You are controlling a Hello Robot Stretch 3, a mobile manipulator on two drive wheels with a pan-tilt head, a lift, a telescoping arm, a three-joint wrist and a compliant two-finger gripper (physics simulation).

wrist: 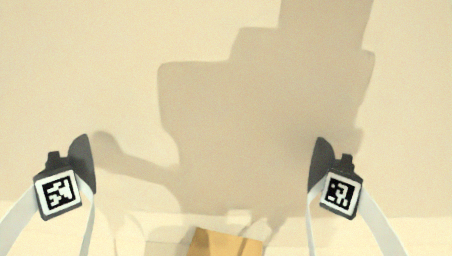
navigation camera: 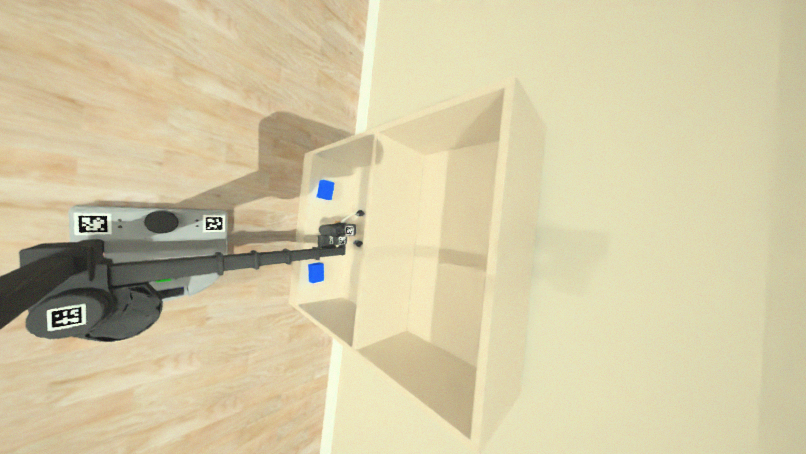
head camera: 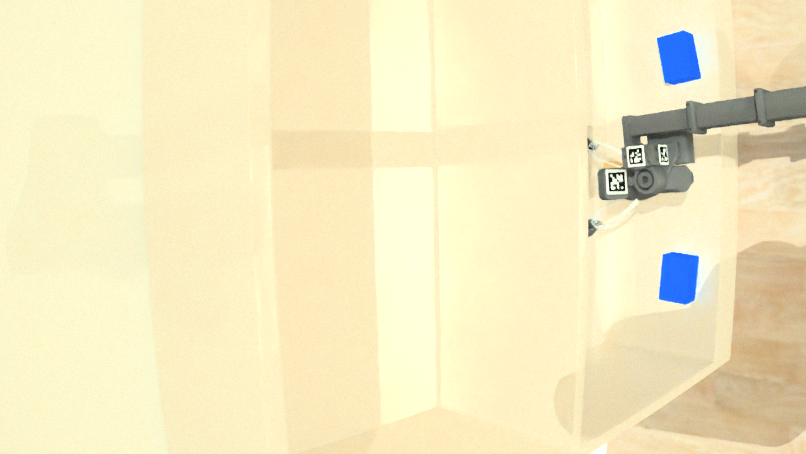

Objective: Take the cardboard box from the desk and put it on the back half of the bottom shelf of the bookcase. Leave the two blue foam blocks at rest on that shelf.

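Places are measured from the robot's base along level axes (x up, y ahead, z left), in metres.
Pixels of known places: gripper, fingertip midpoint: (wrist: 204,156) (navigation camera: 362,228); robot's base at its link origin: (navigation camera: 162,220).
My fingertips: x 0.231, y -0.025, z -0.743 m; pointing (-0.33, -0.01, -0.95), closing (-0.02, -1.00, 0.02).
Ahead of a thing's pixels: the offset from my fingertips to its top centre. Level surfaces: height alone.
The cardboard box @(dx -0.081, dy -0.007, dz +0.055 m) (head camera: 611,165) (wrist: 225,243) shows as a small orange-brown part beside the gripper head in the head view and at the bottom edge of the wrist view. Most of it is hidden. It lies low between and behind the fingertips, apart from both, over the bottom shelf @(dx -0.131 m) (head camera: 637,270) (navigation camera: 344,281). My gripper (head camera: 591,185) (navigation camera: 359,228) (wrist: 204,156) is open, with its fingers wide apart inside the bottom compartment. One blue foam block @(dx -0.086, dy -0.234, dz +0.204 m) (head camera: 679,58) (navigation camera: 315,272) and another blue foam block @(dx -0.086, dy +0.195, dz +0.159 m) (head camera: 679,278) (navigation camera: 325,190) rest on the shelf, one on each side of the gripper.
The bookcase (navigation camera: 513,253) stands against the wall. Its middle shelf edge (navigation camera: 361,281) is close to the fingertips in the navigation view. The telescoping arm (head camera: 727,109) (navigation camera: 242,261) crosses the front of the bottom compartment near one block. The robot base (navigation camera: 126,219) is on the wooden floor.
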